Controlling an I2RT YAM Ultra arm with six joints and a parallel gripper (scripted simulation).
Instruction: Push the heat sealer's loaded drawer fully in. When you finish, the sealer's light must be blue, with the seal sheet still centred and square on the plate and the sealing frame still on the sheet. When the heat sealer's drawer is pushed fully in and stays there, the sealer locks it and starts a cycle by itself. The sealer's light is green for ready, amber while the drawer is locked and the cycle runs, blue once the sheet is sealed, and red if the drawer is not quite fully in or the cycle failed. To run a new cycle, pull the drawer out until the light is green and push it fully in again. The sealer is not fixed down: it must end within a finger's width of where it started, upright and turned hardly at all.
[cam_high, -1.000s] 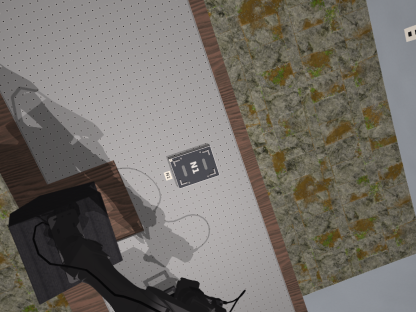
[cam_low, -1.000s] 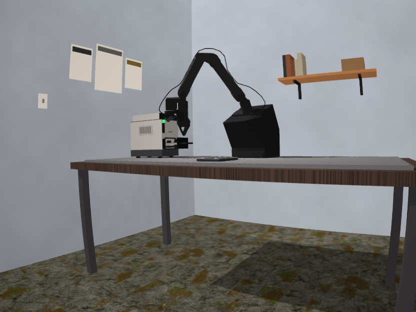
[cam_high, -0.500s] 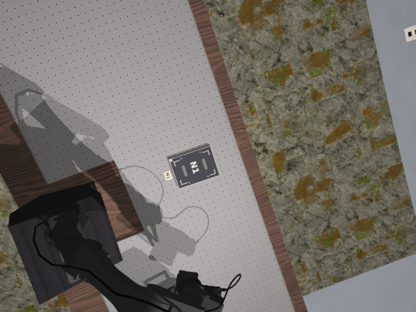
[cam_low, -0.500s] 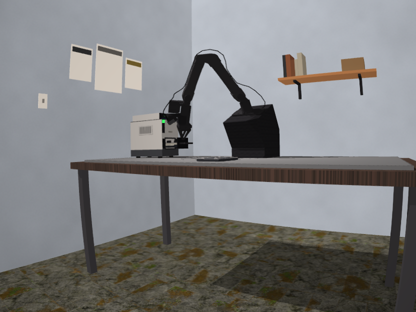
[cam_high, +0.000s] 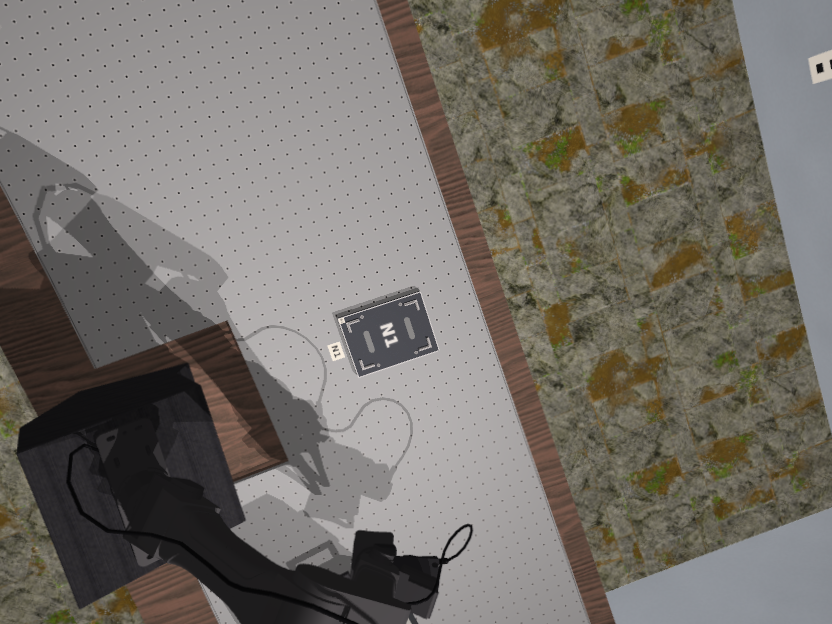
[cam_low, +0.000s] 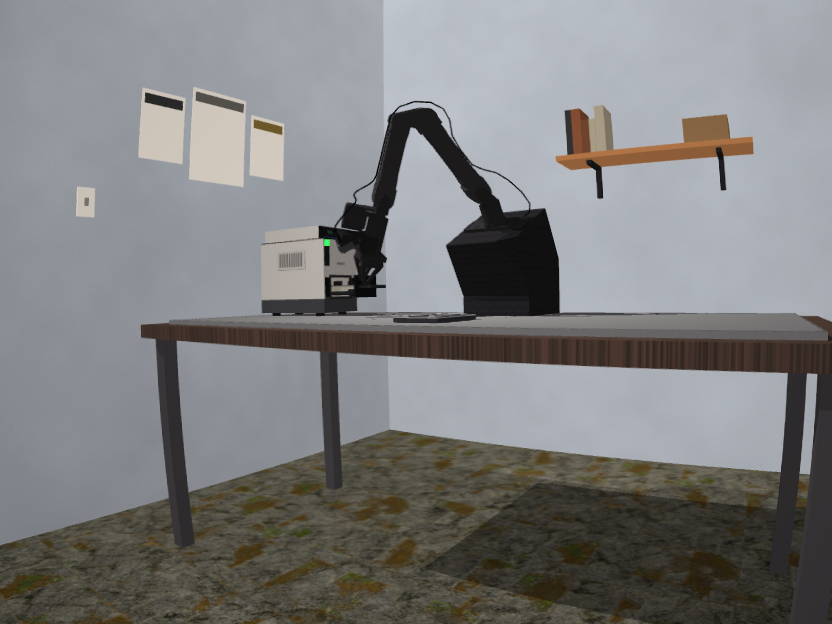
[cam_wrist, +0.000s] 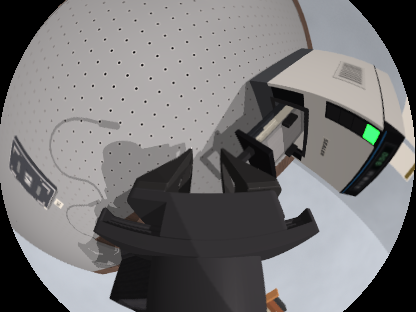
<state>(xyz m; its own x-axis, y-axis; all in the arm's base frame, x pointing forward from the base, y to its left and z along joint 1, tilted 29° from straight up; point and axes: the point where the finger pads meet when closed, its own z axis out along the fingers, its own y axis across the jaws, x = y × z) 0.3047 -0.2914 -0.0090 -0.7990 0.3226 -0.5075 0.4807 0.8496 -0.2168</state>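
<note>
My hand is 70 mm past the sealer drawer, 150 mm to the left of it and 30 mm above it. The rest, counted from my hand: label tag: 20 mm ahead, 360 mm to the left, 110 mm below.
</note>
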